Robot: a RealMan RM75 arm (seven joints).
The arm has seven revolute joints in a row. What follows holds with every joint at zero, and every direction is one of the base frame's. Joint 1 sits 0.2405 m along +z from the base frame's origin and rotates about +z. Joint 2 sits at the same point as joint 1 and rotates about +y. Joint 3 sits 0.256 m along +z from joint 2 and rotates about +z. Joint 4 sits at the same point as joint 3 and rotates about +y. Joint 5 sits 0.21 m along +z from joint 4 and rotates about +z. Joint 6 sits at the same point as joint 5 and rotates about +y. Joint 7 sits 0.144 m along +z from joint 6 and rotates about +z. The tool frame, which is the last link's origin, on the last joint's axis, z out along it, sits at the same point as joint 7; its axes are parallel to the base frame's.
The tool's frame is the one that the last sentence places.
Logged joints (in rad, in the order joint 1, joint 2, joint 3, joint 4, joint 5, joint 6, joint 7), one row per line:
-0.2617, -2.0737, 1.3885, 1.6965, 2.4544, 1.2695, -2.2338
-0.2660, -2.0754, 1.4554, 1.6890, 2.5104, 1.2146, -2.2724
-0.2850, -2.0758, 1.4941, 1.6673, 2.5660, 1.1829, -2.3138
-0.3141, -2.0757, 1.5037, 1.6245, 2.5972, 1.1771, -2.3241
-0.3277, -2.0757, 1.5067, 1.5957, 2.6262, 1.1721, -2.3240
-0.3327, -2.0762, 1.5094, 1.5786, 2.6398, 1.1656, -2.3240
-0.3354, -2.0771, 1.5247, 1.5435, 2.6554, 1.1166, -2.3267
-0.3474, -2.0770, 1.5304, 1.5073, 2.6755, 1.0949, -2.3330
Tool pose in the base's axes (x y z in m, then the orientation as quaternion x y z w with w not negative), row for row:
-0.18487, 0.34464, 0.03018, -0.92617, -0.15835, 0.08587, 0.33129
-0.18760, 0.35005, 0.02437, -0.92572, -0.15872, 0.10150, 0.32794
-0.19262, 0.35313, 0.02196, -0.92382, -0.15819, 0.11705, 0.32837
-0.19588, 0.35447, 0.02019, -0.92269, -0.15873, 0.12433, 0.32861
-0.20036, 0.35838, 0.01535, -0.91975, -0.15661, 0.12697, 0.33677
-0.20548, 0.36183, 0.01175, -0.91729, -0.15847, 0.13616, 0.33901
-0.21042, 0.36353, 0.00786, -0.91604, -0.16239, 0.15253, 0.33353
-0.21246, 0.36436, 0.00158, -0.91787, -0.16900, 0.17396, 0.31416
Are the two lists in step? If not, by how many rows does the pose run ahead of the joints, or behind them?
The pose runs 2 rows ahead of the joints: the pose in row i belongs to the joints in row i + 2.
